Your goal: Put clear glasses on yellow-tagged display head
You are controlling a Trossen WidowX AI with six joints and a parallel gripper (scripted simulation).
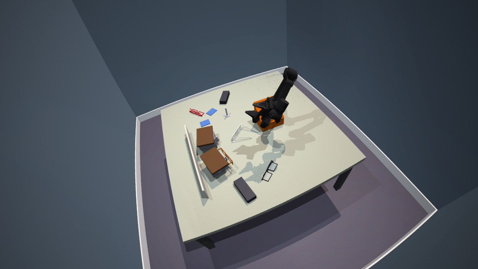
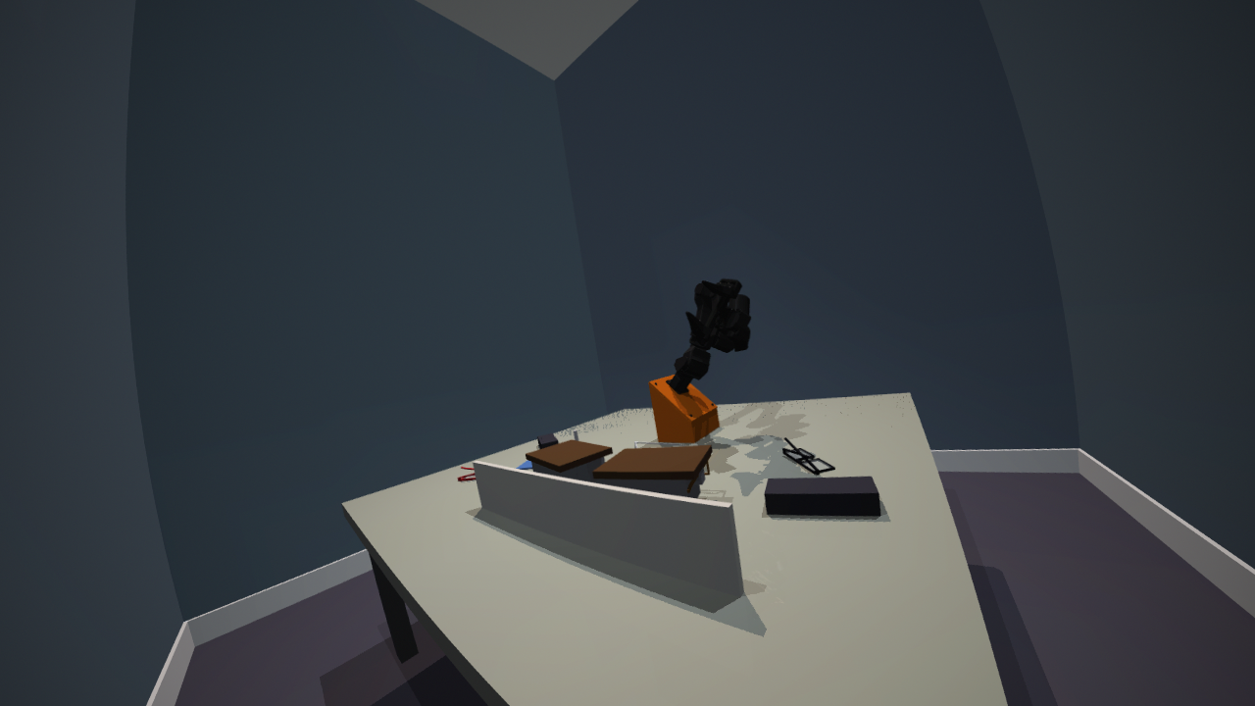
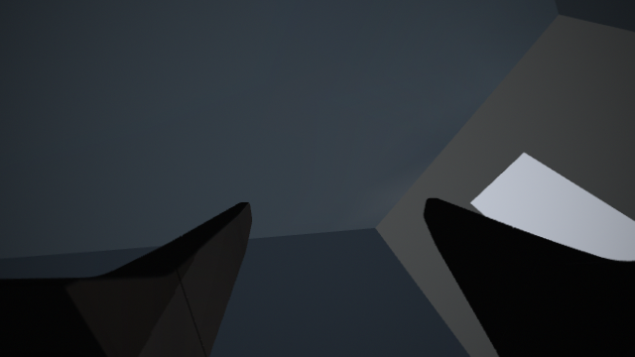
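The grey peg stand lies 450 mm to the right of my gripper tip, 370 mm below it and 70 mm ahead of it. From my gripper tip the other things lie so: white panel (400 mm ahead, 340 mm below, 80 mm to the right).
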